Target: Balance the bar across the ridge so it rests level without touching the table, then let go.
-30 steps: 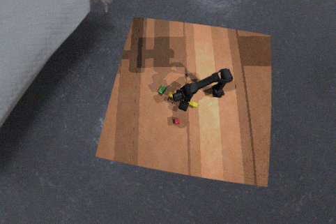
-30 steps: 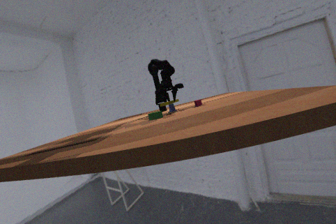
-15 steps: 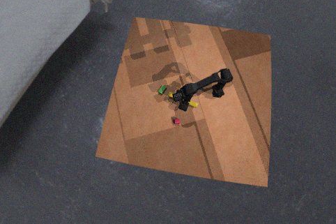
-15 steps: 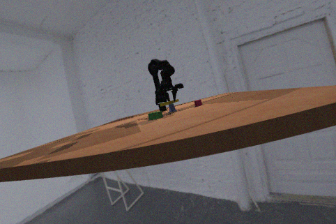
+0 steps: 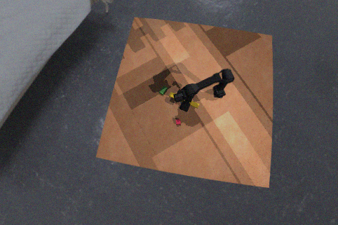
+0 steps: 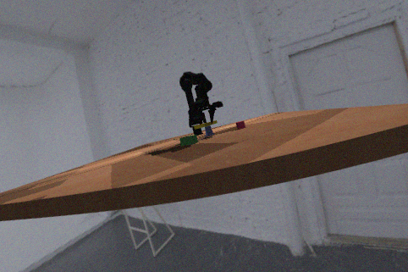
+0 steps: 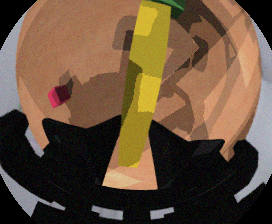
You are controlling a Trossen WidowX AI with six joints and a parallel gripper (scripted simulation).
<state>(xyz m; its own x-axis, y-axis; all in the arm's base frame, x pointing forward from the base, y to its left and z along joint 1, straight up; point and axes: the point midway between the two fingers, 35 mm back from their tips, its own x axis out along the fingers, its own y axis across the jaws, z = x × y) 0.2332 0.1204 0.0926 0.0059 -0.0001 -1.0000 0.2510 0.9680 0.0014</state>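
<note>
The yellow bar lies 30 mm ahead of my gripper tip and 10 mm to the right of it. From my gripper tip the other things lie so: red block (160 mm to the left, 50 mm ahead, 40 mm below); green block (200 mm ahead, 70 mm to the right, 40 mm below).
</note>
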